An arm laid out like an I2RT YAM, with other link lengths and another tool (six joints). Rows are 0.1 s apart.
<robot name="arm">
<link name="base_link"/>
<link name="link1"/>
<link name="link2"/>
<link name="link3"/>
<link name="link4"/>
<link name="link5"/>
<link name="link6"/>
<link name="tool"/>
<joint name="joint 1" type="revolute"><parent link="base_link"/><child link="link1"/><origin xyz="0 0 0.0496" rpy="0 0 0"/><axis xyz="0 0 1"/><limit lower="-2.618" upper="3.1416"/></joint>
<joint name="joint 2" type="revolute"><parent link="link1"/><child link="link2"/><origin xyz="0.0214 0.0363 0.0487" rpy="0 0 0"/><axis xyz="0 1 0"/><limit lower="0" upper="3.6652"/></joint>
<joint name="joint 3" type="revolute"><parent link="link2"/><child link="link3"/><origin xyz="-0.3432 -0.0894 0" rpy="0 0 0"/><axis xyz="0 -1 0"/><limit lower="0" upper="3.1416"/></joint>
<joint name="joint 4" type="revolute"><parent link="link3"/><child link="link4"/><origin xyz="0.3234 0.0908 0.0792" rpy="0 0 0"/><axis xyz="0 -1 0"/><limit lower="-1.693" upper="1.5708"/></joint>
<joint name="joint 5" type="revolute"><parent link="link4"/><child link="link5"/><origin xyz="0.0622 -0.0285 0.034" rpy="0 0 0"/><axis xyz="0 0 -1"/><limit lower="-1.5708" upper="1.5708"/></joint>
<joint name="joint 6" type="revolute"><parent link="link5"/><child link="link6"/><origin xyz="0.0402 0 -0.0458" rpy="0 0 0"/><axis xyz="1 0 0"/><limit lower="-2.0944" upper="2.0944"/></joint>
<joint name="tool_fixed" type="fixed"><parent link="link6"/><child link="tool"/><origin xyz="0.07 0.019 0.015" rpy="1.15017 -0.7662 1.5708"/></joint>
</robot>
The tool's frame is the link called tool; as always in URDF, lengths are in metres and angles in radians.
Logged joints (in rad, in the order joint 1, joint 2, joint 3, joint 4, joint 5, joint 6), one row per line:
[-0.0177, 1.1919, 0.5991, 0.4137, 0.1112, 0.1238]
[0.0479, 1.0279, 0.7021, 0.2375, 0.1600, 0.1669]
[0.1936, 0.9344, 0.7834, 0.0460, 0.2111, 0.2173]
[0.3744, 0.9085, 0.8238, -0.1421, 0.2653, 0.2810]
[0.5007, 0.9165, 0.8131, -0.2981, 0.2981, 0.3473]
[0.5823, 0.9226, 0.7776, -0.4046, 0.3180, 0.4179]
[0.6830, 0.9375, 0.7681, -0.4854, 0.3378, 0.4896]
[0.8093, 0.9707, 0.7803, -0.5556, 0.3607, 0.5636]
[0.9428, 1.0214, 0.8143, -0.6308, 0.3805, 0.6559]
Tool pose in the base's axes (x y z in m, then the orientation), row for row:
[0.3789, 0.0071, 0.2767, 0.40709, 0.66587, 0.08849, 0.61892]
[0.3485, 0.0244, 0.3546, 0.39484, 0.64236, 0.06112, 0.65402]
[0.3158, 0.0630, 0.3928, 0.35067, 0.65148, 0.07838, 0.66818]
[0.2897, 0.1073, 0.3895, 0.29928, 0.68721, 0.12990, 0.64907]
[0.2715, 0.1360, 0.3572, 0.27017, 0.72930, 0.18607, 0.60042]
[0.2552, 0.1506, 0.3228, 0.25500, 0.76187, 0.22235, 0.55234]
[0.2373, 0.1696, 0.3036, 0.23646, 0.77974, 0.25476, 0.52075]
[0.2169, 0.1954, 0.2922, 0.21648, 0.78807, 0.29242, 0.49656]
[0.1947, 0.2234, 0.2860, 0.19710, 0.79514, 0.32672, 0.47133]
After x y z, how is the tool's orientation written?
As a quaternion, w x y z.
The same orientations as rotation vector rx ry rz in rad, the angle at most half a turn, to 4 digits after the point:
[1.6790, 0.2231, 1.5606]
[1.6289, 0.1550, 1.6585]
[1.6870, 0.2030, 1.7302]
[1.8248, 0.3449, 1.7236]
[1.9652, 0.5014, 1.6179]
[2.0690, 0.6038, 1.5000]
[2.1380, 0.6985, 1.4279]
[2.1837, 0.8103, 1.3759]
[2.2262, 0.9147, 1.3196]

